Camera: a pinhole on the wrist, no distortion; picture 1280 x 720 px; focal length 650.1 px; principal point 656.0 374.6 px. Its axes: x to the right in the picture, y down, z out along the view. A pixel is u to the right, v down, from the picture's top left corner.
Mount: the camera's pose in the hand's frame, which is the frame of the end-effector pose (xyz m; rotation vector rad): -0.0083 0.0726 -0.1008 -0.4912 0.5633 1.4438
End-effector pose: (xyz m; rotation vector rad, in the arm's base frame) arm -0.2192 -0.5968 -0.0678 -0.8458 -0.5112 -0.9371
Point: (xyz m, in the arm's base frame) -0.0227 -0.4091 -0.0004
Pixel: 491 271
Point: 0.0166 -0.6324 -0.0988
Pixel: outside the picture
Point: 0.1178 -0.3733 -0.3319
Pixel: 1099 659
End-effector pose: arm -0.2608 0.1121 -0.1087 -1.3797 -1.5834 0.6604
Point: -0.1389 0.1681 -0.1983
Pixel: 913 102
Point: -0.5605 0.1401 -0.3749
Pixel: 160 480
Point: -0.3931 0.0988 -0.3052
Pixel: 209 566
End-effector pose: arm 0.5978 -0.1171 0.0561 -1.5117 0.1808 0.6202
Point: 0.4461 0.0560 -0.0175
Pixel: 293 490
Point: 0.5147 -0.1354 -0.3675
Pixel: 1183 111
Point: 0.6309 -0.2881 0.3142
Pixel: behind the camera
